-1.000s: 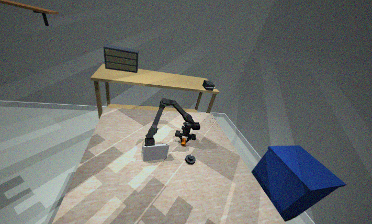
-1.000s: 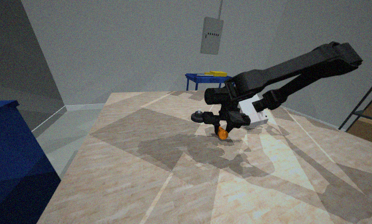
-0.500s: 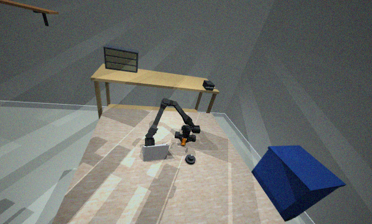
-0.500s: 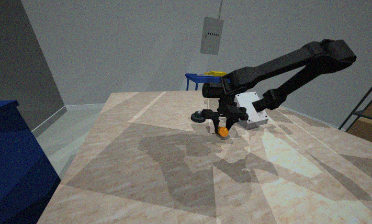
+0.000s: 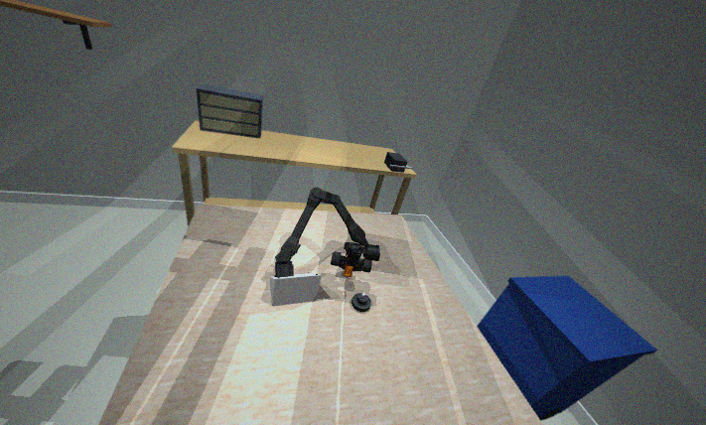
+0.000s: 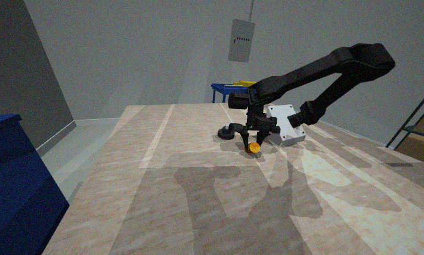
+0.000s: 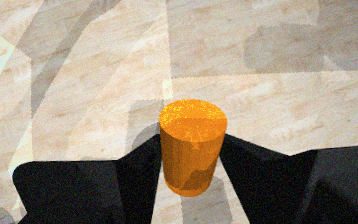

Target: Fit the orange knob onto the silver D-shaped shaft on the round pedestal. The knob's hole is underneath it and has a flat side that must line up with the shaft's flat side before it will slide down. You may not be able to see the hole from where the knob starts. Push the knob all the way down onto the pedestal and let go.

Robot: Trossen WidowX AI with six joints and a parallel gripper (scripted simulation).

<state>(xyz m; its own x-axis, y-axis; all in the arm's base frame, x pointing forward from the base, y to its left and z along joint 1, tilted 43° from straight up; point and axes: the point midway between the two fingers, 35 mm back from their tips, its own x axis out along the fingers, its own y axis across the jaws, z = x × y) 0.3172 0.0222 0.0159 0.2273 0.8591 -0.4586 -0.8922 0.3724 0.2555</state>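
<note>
My gripper tip is 1 cm past the pedestal and 18 cm to the left of it. From my gripper tip the other things lie so: orange knob (1 cm above).
</note>
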